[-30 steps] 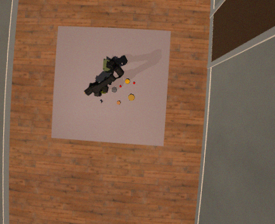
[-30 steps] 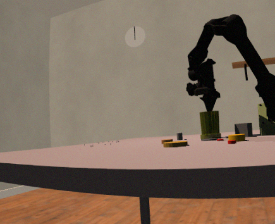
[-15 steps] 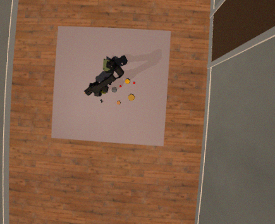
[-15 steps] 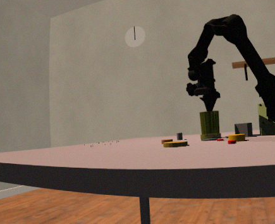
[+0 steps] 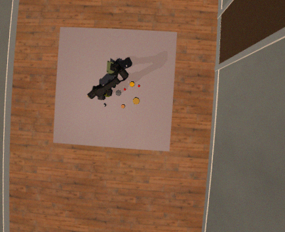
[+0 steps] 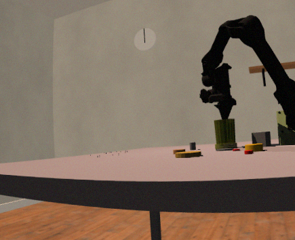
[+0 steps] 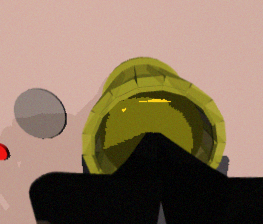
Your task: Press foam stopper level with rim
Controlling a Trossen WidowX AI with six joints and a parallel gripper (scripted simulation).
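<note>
The foam stopper is 5 cm below my hand. Round my hand: grey block (14 cm behind, 10 cm below, 6 cm to the left); then grey disc (13 cm below, 12 cm to the left, 1 cm behind); then small grey cylinder (14 cm ahead, 11 cm below, 1 cm to the right).
</note>
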